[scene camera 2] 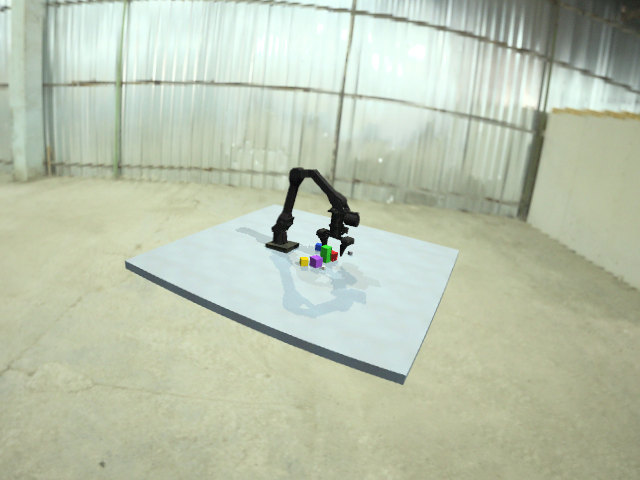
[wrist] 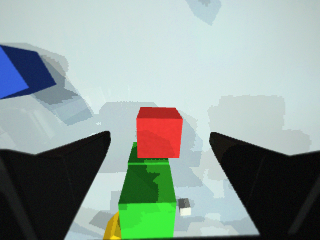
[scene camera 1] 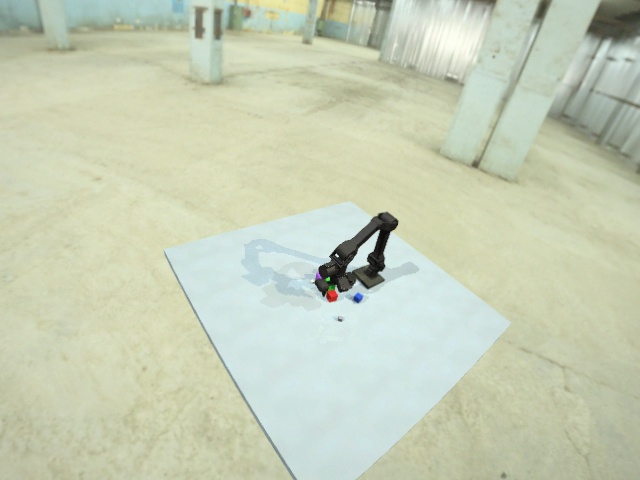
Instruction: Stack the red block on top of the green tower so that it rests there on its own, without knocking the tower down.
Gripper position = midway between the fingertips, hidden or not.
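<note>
Red block (wrist: 159, 129) in sight. My gripper (wrist: 161, 136): open, holding nothing.
</note>
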